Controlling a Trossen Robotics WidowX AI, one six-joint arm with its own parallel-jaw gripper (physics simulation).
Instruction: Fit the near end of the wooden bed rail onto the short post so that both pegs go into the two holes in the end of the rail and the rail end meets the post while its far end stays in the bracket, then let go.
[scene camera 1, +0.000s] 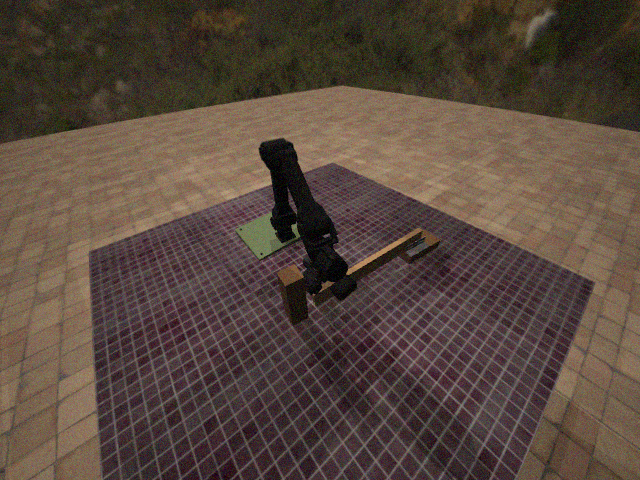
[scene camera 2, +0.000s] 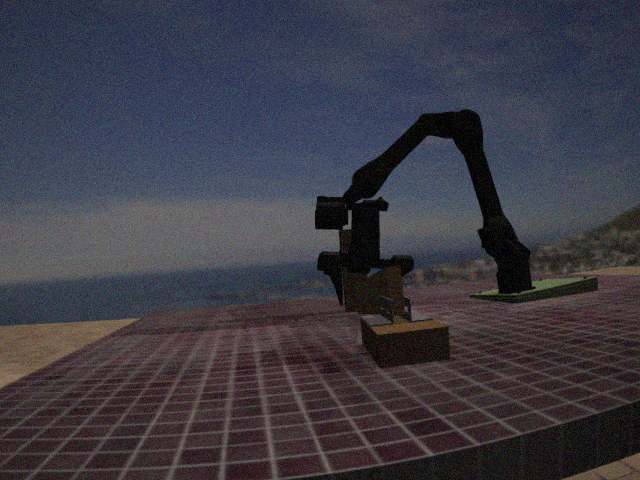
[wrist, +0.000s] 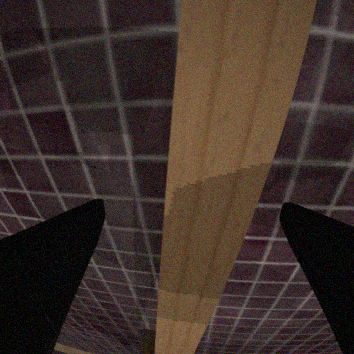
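You can see my gripper in scene camera 1 (334, 289), in scene camera 2 (364, 306), and in the wrist view (194, 209) as well. Then there's a wooden bed rail, which is visible in scene camera 1 and scene camera 2, and also in the wrist view (235, 75). On that rail, (scene camera 1: 421, 234) and (scene camera 2: 387, 282) are the same spot.
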